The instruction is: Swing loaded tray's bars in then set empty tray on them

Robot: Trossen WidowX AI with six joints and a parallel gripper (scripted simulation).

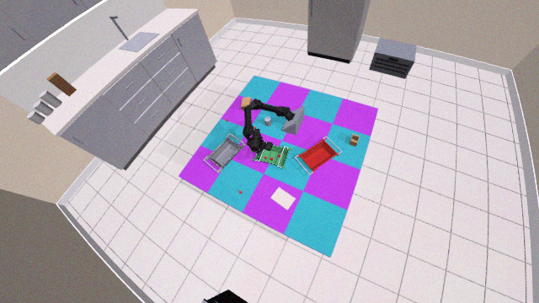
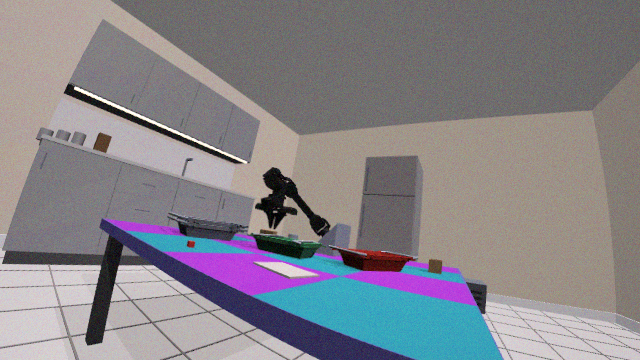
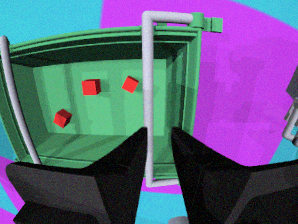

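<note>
Right now my gripper tip is 41 cm to the right of the red tray, 14 cm past it and 4 cm above it. From my gripper tip the other things lie so: white flat plate: 29 cm to the left, 26 cm ahead, 9 cm below.
</note>
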